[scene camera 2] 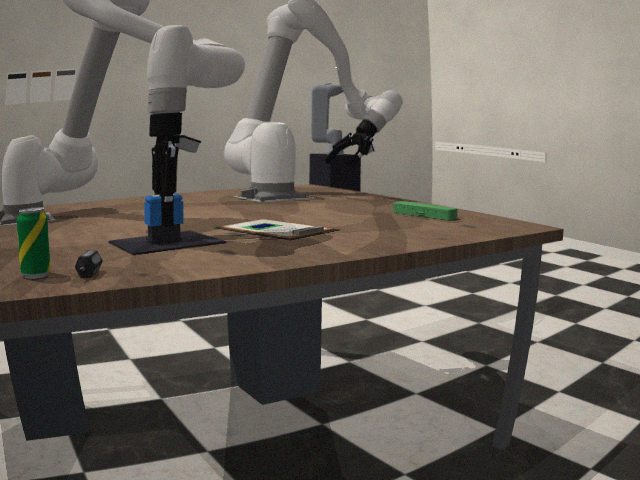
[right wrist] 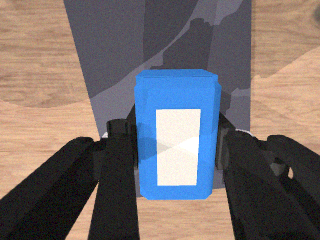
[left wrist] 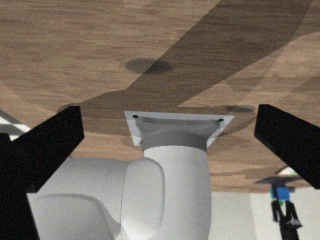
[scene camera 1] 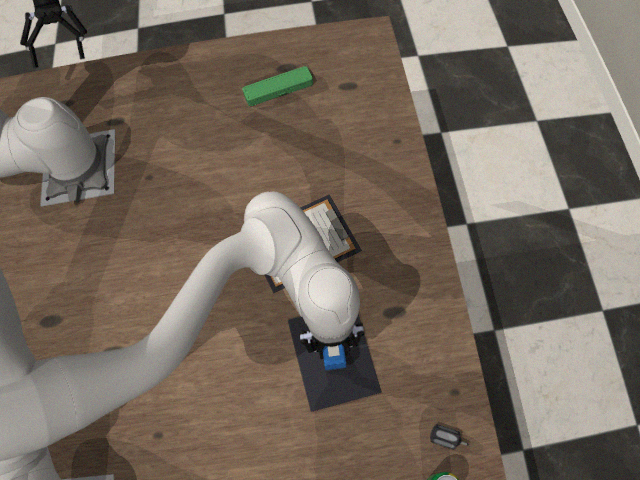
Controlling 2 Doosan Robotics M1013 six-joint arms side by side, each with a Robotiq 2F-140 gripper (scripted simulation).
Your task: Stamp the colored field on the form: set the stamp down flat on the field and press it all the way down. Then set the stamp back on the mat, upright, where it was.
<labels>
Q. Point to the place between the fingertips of my right gripper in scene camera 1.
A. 333, 351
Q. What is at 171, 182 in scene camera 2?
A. My right gripper.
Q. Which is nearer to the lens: the form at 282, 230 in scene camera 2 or the blue stamp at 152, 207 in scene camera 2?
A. The blue stamp.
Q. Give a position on a green block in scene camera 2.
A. At 417, 209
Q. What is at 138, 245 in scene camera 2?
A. A dark mat.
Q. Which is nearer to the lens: the dark mat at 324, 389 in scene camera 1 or the green block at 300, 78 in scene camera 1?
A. The dark mat.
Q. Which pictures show the green block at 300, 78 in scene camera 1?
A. Scene camera 2 and scene camera 1 only.
</labels>
